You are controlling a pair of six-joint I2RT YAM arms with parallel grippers.
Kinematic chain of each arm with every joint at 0, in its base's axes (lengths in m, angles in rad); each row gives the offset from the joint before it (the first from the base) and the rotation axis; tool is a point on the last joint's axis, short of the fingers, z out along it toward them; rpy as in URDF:
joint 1: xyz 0 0 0.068 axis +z
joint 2: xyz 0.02 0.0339 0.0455 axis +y
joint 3: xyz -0.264 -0.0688 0 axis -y
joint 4: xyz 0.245 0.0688 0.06 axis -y
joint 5: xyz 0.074 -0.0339 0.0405 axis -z
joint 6: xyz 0.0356 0 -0.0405 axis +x
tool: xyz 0 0 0 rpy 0 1.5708 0
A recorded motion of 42 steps. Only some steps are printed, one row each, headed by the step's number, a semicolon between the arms.
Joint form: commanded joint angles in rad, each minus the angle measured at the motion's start. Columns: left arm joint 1, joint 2, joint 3, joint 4, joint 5, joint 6; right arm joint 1, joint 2, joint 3, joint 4, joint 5, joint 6.
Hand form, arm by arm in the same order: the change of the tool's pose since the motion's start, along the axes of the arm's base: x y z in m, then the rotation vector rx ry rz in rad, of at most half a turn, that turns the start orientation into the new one. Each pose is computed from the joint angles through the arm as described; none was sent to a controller.
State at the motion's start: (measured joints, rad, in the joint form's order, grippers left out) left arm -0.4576 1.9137 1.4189 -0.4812 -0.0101 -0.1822; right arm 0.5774 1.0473 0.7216 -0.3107 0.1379 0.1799
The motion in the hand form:
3: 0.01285 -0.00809 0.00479 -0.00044 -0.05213 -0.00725; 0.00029 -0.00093 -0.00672 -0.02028 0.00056 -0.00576
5: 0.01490 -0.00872 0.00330 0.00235 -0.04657 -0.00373; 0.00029 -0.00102 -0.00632 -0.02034 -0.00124 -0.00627
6: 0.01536 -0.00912 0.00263 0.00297 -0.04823 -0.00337; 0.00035 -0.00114 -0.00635 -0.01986 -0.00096 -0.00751
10: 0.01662 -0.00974 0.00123 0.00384 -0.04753 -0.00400; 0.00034 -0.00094 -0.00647 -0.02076 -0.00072 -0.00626
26: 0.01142 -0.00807 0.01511 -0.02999 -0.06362 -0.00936; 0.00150 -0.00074 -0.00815 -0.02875 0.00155 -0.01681
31: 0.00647 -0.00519 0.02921 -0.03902 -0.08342 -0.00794; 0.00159 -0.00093 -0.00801 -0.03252 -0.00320 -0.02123
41: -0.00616 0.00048 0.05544 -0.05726 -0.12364 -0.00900; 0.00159 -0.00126 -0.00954 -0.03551 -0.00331 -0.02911
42: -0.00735 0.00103 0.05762 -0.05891 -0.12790 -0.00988; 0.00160 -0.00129 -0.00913 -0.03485 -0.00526 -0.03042
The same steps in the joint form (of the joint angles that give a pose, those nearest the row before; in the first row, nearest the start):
3: -0.0051 0.0387 0.0608 0.0251 -0.0173 0.0149; -0.0021 0.0048 -0.0212 0.0161 0.0129 -0.0113
5: -0.0044 0.0496 0.0717 0.0188 -0.0190 0.0126; -0.0023 0.0039 -0.0206 0.0162 0.0138 -0.0120
6: -0.0049 0.0521 0.0721 0.0221 -0.0205 0.0126; -0.0029 0.0039 -0.0207 0.0162 0.0140 -0.0111
10: -0.0049 0.0588 0.0763 0.0237 -0.0206 0.0134; -0.0021 0.0046 -0.0206 0.0162 0.0140 -0.0119
26: -0.0050 0.0190 0.0691 0.0203 0.0015 0.0043; -0.0024 0.0125 -0.0214 0.0185 0.0255 -0.0100
31: -0.0042 -0.0185 0.0690 0.0046 0.0006 0.0042; -0.0022 0.0119 -0.0221 0.0207 0.0326 -0.0119
41: -0.0057 -0.0967 0.0599 -0.0203 -0.0008 0.0049; -0.0022 0.0126 -0.0273 0.0247 0.0405 -0.0092
42: -0.0058 -0.1038 0.0584 -0.0213 -0.0006 0.0058; -0.0021 0.0119 -0.0267 0.0254 0.0419 -0.0088

